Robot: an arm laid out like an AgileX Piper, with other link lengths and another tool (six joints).
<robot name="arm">
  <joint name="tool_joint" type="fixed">
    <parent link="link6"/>
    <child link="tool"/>
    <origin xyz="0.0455 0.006 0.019" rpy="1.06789 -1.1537 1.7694"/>
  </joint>
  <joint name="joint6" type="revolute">
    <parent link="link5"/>
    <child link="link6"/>
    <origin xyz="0.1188 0 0.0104" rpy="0 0 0"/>
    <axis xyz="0.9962 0 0.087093"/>
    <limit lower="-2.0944" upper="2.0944"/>
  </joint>
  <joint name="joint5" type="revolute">
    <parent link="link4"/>
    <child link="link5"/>
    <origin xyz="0 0 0" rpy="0 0 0"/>
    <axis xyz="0 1 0"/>
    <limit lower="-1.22" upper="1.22"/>
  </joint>
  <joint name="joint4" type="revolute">
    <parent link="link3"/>
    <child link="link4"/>
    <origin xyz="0.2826 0 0.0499" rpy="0 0 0"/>
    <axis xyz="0.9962 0 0.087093"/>
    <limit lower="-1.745" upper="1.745"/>
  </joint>
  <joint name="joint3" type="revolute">
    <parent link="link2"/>
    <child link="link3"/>
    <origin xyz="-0.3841 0 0.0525" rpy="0 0 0"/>
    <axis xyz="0 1 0"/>
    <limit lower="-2.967" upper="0"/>
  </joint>
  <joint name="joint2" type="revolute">
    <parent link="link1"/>
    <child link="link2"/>
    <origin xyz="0 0 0" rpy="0 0 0"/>
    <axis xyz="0 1 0"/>
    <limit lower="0" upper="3.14"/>
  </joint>
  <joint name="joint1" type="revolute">
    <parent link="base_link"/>
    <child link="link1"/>
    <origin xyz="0 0 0.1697" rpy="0 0 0"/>
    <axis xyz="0 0 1"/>
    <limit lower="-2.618" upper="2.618"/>
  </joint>
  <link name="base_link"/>
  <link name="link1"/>
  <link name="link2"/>
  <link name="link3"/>
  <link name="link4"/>
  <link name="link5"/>
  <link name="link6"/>
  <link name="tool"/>
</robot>
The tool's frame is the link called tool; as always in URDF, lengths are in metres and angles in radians.
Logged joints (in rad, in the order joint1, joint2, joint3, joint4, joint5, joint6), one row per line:
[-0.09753, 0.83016, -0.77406, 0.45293, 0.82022, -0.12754]
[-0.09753, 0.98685, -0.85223, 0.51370, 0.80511, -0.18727]
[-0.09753, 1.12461, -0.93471, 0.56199, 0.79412, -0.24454]
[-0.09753, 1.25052, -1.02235, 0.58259, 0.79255, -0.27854]
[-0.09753, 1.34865, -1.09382, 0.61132, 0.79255, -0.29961]
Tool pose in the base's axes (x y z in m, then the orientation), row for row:
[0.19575, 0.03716, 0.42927, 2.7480, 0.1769, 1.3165]
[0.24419, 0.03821, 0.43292, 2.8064, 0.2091, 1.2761]
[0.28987, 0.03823, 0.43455, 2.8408, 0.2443, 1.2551]
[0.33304, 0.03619, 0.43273, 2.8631, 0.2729, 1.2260]
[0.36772, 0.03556, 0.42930, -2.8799, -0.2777, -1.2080]
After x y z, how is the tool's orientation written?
As a rotation vector, in radians.
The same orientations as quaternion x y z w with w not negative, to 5 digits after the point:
[0.89943, 0.05790, 0.43090, 0.04468]
[0.90792, 0.06765, 0.41284, 0.02580]
[0.91181, 0.07841, 0.40285, 0.01315]
[0.91573, 0.08728, 0.39212, 0.00756]
[-0.91853, -0.08857, -0.38529, 0.00314]

